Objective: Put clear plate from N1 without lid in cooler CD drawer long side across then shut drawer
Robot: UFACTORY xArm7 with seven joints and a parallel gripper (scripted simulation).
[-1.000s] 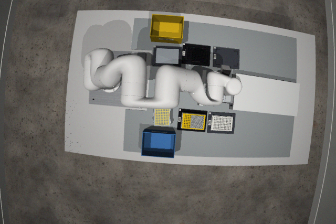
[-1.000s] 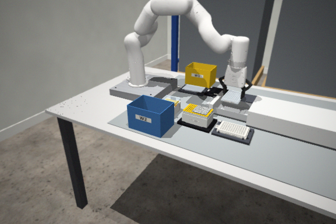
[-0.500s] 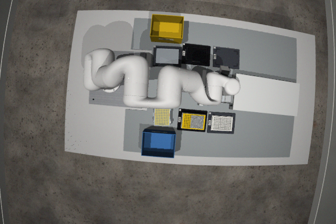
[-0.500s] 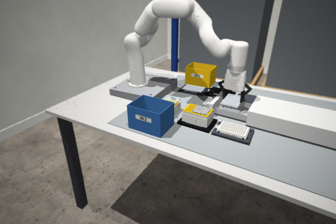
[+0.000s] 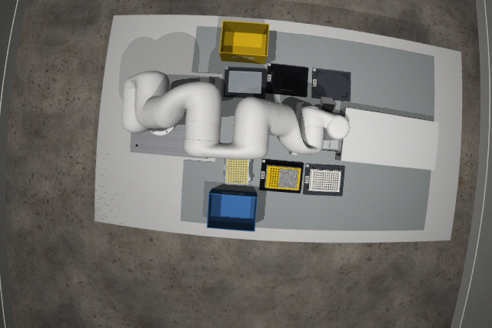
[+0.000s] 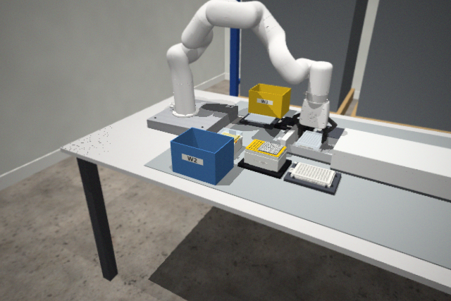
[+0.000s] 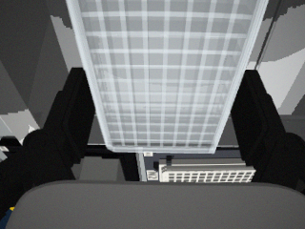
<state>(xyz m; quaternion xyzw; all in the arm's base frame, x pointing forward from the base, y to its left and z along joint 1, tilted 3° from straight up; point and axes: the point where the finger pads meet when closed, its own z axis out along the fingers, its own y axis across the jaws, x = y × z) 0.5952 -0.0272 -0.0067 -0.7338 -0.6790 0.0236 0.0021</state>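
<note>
The drawer is 3 cm ahead of my hand and 4 cm below it. The rest, counted from my hand: white plate 5 cm ahead, 19 cm to the right, 4 cm below; clear plate 1 cm below; cooler CD 17 cm ahead, 1 cm to the right, 3 cm below.
</note>
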